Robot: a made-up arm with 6 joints. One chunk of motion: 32 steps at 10 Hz.
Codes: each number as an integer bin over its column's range. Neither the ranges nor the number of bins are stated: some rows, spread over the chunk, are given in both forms.
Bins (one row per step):
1: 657 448 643 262 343 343
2: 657 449 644 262 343 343
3: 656 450 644 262 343 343
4: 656 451 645 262 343 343
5: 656 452 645 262 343 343
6: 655 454 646 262 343 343
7: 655 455 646 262 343 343
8: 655 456 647 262 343 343
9: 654 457 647 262 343 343
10: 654 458 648 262 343 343
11: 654 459 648 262 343 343
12: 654 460 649 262 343 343
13: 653 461 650 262 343 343
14: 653 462 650 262 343 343
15: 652 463 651 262 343 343
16: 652 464 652 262 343 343
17: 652 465 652 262 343 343
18: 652 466 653 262 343 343
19: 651 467 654 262 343 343
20: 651 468 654 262 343 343
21: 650 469 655 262 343 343
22: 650 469 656 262 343 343
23: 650 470 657 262 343 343
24: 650 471 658 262 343 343
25: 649 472 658 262 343 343
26: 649 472 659 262 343 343
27: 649 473 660 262 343 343
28: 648 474 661 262 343 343
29: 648 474 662 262 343 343
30: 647 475 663 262 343 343
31: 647 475 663 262 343 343
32: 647 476 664 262 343 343
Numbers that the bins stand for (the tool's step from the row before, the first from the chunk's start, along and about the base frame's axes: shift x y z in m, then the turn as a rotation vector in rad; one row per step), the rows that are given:
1: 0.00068 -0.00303 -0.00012 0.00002 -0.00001 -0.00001
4: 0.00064 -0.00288 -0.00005 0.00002 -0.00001 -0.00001
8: 0.00060 -0.00263 0.00002 0.00002 -0.00001 -0.00001
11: 0.00057 -0.00249 0.00005 0.00002 -0.00001 -0.00001
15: 0.00050 -0.00229 0.00016 0.00002 -0.00001 -0.00001
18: 0.00050 -0.00214 0.00022 0.00002 -0.00001 -0.00001
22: 0.00042 -0.00200 0.00033 0.00002 -0.00001 -0.00001
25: 0.00039 -0.00185 0.00039 0.00002 -0.00001 -0.00001
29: 0.00035 -0.00175 0.00053 0.00002 -0.00001 -0.00001
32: 0.00032 -0.00165 0.00060 0.00002 -0.00001 -0.00001
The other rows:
2: 0.00068 -0.00298 -0.00008 0.00002 -0.00001 -0.00001
3: 0.00064 -0.00293 -0.00008 0.00002 -0.00001 -0.00001
5: 0.00064 -0.00283 -0.00005 0.00002 -0.00001 -0.00001
6: 0.00060 -0.00273 -0.00001 0.00002 -0.00001 -0.00001
7: 0.00060 -0.00268 -0.00001 0.00002 -0.00001 -0.00001
9: 0.00057 -0.00258 0.00002 0.00002 -0.00001 -0.00001
10: 0.00057 -0.00254 0.00005 0.00002 -0.00001 -0.00001
12: 0.00057 -0.00244 0.00009 0.00002 -0.00001 -0.00001
13: 0.00053 -0.00239 0.00012 0.00002 -0.00001 -0.00001
14: 0.00053 -0.00234 0.00012 0.00002 -0.00001 -0.00001
16: 0.00050 -0.00224 0.00019 0.00002 -0.00001 -0.00001
17: 0.00050 -0.00219 0.00019 0.00002 -0.00001 -0.00001
19: 0.00046 -0.00209 0.00026 0.00002 -0.00001 -0.00001
20: 0.00046 -0.00205 0.00026 0.00002 -0.00001 -0.00001
21: 0.00042 -0.00200 0.00029 0.00002 -0.00001 -0.00001
23: 0.00042 -0.00195 0.00036 0.00002 -0.00001 -0.00001
24: 0.00042 -0.00190 0.00039 0.00002 -0.00001 -0.00001
26: 0.00039 -0.00185 0.00043 0.00002 -0.00001 -0.00001
27: 0.00039 -0.00180 0.00046 0.00002 -0.00001 -0.00001
28: 0.00035 -0.00175 0.00050 0.00002 -0.00001 -0.00001
30: 0.00032 -0.00170 0.00056 0.00002 -0.00001 -0.00001
31: 0.00032 -0.00170 0.00056 0.00002 -0.00001 -0.00001

